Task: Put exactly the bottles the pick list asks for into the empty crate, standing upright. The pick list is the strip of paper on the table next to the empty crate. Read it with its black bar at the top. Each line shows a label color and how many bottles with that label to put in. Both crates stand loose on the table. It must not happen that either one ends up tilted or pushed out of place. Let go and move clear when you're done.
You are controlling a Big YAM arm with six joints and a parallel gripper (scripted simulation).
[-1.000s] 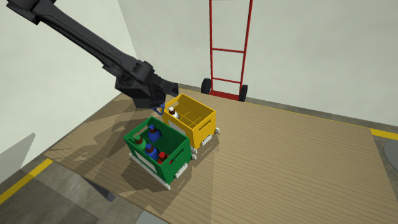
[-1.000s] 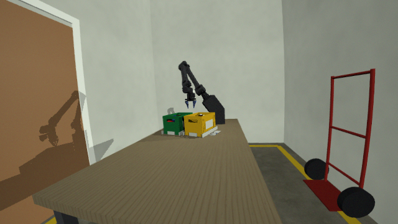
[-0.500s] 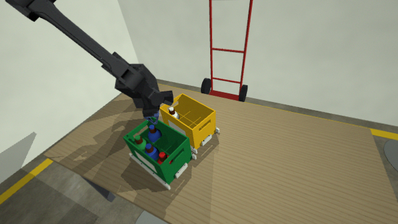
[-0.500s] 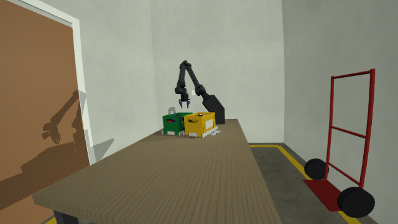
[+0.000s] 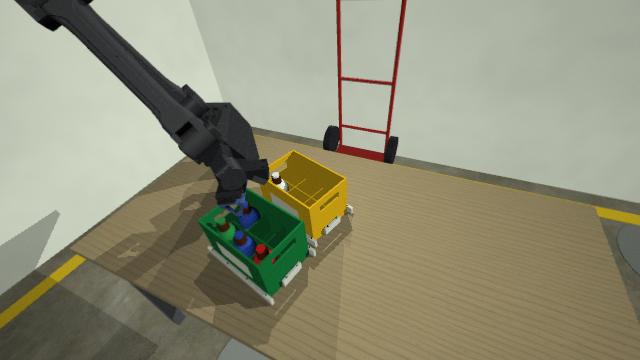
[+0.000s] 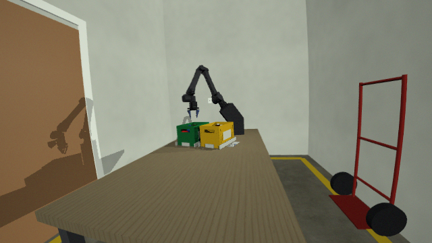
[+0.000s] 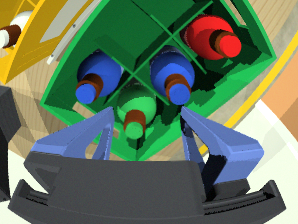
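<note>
Now: the green crate 2 cm ahead of my hand and 15 cm below it. Round my hand: white-labelled bottle 1 cm behind, 23 cm to the left, 15 cm below; then red-label bottle 9 cm ahead, 7 cm to the right, 15 cm below; then green-label bottle 8 cm behind, 1 cm to the right, 15 cm below.
</note>
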